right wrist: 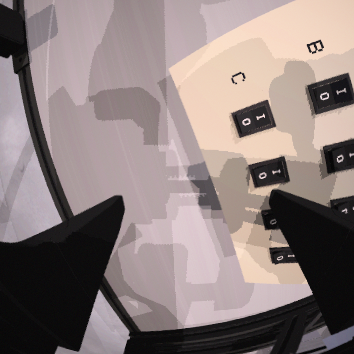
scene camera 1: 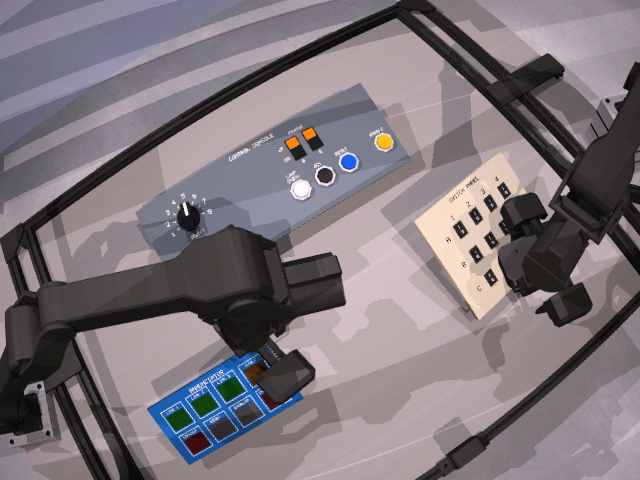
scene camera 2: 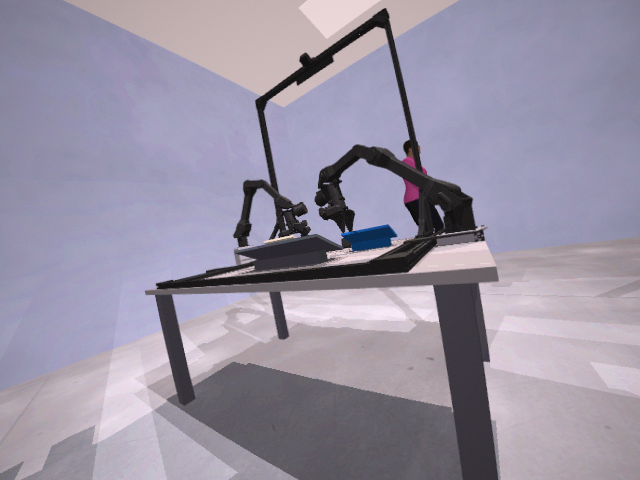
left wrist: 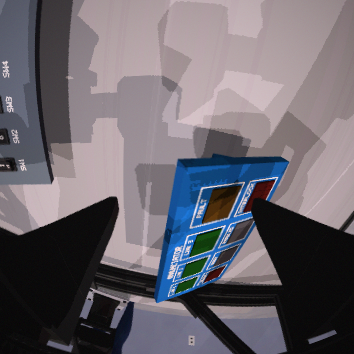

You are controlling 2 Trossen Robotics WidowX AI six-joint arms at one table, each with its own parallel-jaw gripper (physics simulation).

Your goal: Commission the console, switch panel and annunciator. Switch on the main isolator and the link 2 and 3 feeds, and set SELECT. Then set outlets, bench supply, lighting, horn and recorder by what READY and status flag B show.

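Frame: origin at the left arm's base, x right, y up, z back, level; centimetres.
Seen in the pictures: left gripper, fingertip midpoint: [scene camera 1: 248, 352] [scene camera 2: 347, 232] [left wrist: 185, 204]; right gripper, fingertip midpoint: [right wrist: 197, 199]; left arm's base, link origin: [scene camera 1: 25, 414] [scene camera 2: 461, 230] [left wrist: 105, 299]; right arm's base, link origin: [scene camera 2: 243, 247].
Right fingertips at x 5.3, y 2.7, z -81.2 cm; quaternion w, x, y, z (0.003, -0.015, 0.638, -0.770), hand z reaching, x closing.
Offsets run from my right fingertips to a thing's top centre. "pt": to the spot under its first point.
The grey console {pt dz +31.6, dx -27.3, dy +1.1 cm} [scene camera 1: 258, 191] [scene camera 2: 289, 250] [left wrist: 25, 75] has its SELECT knob {dz +42.6, dx -26.2, dy +4.6 cm} [scene camera 1: 188, 217] pointing near 5. Both status flags {pt dz +24.3, dx -31.8, dy +2.3 cm} [scene camera 1: 295, 148] show orange in their upper halves. The blue annunciator {dz +45.6, dx +0.6, dy +2.8 cm} [scene camera 1: 159, 409] [scene camera 2: 372, 234] [left wrist: 175, 200] has dark green LINE lamps and a grey READY lamp {pt dz +46.7, dx +4.8, dy -0.7 cm} [scene camera 1: 222, 428]. My left gripper [left wrist: 185, 204] [scene camera 2: 347, 229] is open and empty above its FAULT end. The cream switch panel [scene camera 1: 439, 227] [right wrist: 200, 100] carries black rockers. My right gripper [right wrist: 197, 199] is open and empty over its row C side, with one finger hiding part of some rockers.
White, black, blue {dz +17.3, dx -27.6, dy +1.2 cm} [scene camera 1: 348, 162] and yellow {dz +10.9, dx -29.2, dy +1.2 cm} [scene camera 1: 384, 142] buttons sit on the console. My left forearm [scene camera 1: 134, 294] covers the console's lower edge in scene camera 1. A black frame [scene camera 1: 222, 118] surrounds the table area. A person in pink [scene camera 2: 410, 180] stands behind the table.
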